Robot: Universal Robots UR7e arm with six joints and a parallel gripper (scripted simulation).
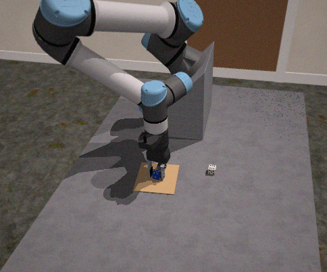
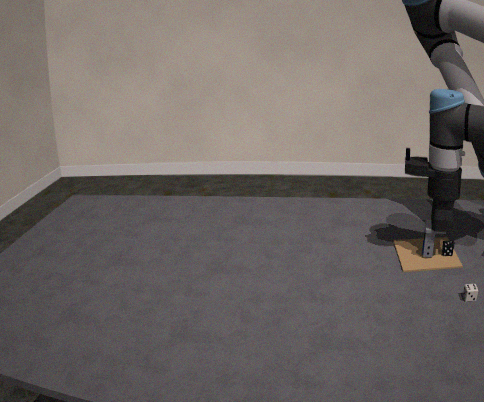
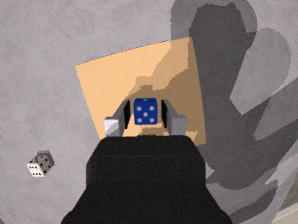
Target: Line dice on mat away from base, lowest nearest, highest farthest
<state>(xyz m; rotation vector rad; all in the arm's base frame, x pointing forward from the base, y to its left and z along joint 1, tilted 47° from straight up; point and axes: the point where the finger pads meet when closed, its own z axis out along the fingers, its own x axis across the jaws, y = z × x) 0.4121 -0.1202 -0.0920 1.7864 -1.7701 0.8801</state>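
My gripper is now 1 cm above the blue die. Also, from my hand: white die (8 cm behind, 18 cm to the left, 1 cm below); tan mat (2 cm below); black die (5 cm behind, 1 cm below).
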